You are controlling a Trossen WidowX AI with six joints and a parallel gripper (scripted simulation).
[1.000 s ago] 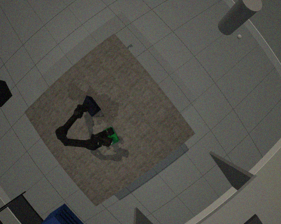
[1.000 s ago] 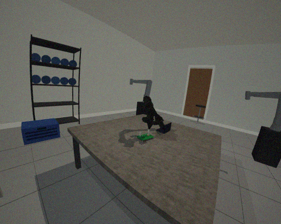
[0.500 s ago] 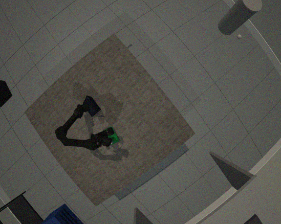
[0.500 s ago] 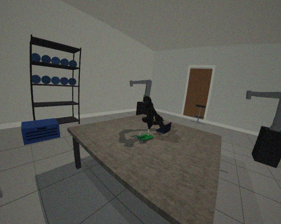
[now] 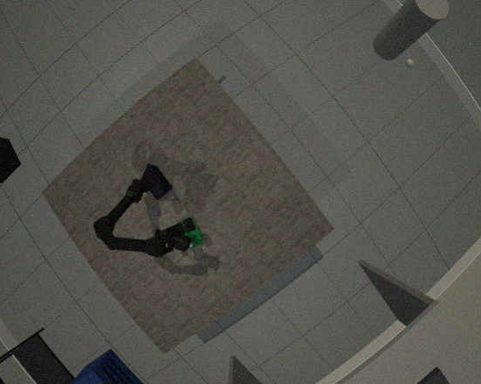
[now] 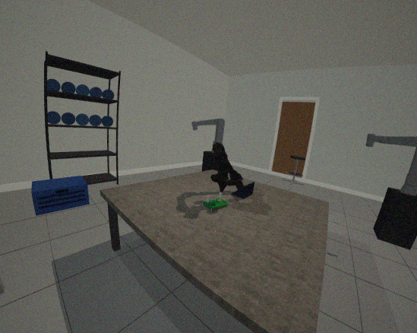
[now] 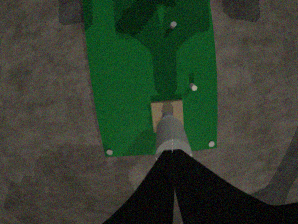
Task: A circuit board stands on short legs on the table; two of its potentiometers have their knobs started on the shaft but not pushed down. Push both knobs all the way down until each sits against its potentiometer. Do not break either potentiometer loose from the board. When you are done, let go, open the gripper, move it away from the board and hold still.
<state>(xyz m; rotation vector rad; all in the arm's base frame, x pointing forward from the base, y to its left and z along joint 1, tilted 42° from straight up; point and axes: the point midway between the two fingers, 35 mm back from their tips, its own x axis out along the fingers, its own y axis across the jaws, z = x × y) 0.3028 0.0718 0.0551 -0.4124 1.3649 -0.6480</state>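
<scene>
Right now my gripper tip is 100 mm short of the pale round knob, 20 mm to the left of it and 30 mm above it. The rest, counted from my gripper tip: grey knob: 20 mm below.
</scene>
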